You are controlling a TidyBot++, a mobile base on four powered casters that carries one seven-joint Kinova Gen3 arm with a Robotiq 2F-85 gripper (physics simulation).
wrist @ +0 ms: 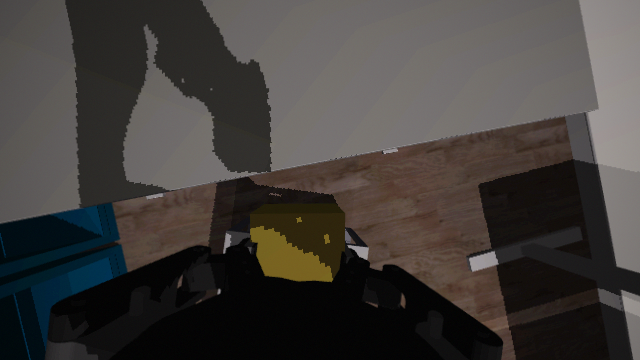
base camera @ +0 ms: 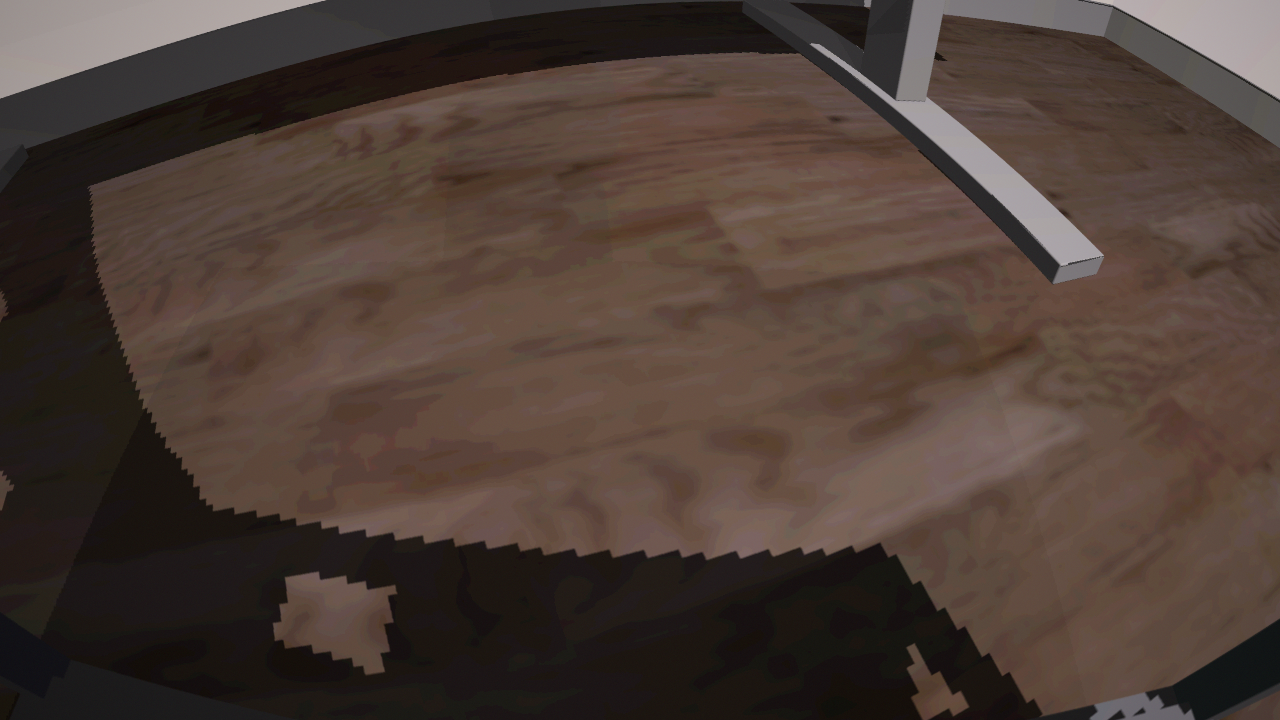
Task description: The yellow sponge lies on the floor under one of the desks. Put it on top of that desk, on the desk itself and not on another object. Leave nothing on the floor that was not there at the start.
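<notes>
The yellow sponge is held between the fingertips of my gripper, which is shut on it, in the lower middle of the wrist view. Part of the sponge is in shadow. A light grey desk top fills the upper part of the wrist view; its near edge runs slantwise just above the sponge in the picture. Floor shows right around the sponge, between it and the desk's edge. In the base camera view a white desk leg with a long foot stands at the upper right. The sponge and gripper do not show in the base camera view.
Blue bins stand at the lower left of the wrist view. Another white desk foot shows at the right on the wooden floor, partly in shadow. A grey skirting and wall run along the right side. The arm's shadow falls across the desk top.
</notes>
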